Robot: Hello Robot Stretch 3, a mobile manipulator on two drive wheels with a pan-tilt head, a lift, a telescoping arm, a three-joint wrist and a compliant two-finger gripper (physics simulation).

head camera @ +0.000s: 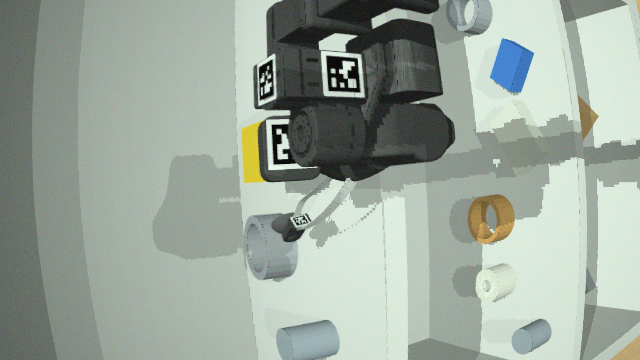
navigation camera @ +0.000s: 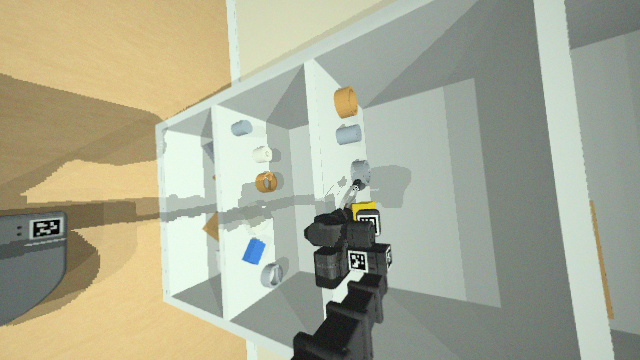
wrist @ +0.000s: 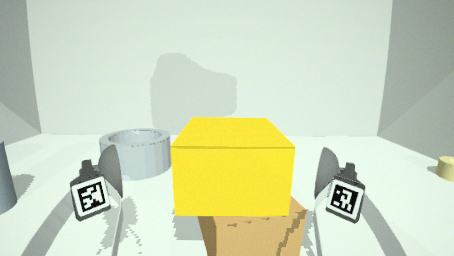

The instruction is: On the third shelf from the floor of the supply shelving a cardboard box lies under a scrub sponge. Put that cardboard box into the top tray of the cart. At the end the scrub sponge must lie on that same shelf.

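Frame: origin at the robot's base, x down, y left, z ahead, level; metres.
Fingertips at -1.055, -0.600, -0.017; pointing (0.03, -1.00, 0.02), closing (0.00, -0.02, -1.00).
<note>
A point is followed by its place in that frame, as x, y, z.
The yellow scrub sponge (head camera: pixel 251 152) @(-1.086, -0.609, -0.027) (navigation camera: pixel 363 209) (wrist: pixel 232 180) lies on top of the cardboard box (wrist: pixel 257 240) on the shelf (head camera: pixel 350 300) @(-0.991, -0.554, 0.163) (wrist: pixel 415 205). In the wrist view the box shows below the sponge, turned slightly. The box is hidden behind the wrist in the head and navigation views. My gripper (wrist: pixel 219 165) @(-1.055, -0.600, -0.017) is open, with one finger to the left and one to the right of the sponge, both apart from it. In the head and navigation views one fingertip shows beside the grey ring and the other is hidden. The cart does not show in these views.
A grey ring (head camera: pixel 285 257) @(-1.011, -0.696, 0.121) (navigation camera: pixel 360 171) @(-1.028, -0.695, 0.115) (wrist: pixel 150 160) stands close by the left finger. A blue-grey cylinder (head camera: pixel 312 340) @(-1.030, -0.589, 0.221) (navigation camera: pixel 348 134) @(-1.034, -0.587, 0.226) (wrist: pixel 5 185) and an orange ring (navigation camera: pixel 340 102) @(-1.012, -0.595, 0.339) stand farther left. A small pale-yellow cylinder (wrist: pixel 446 169) is at the right. Side walls and a back wall enclose the shelf.
</note>
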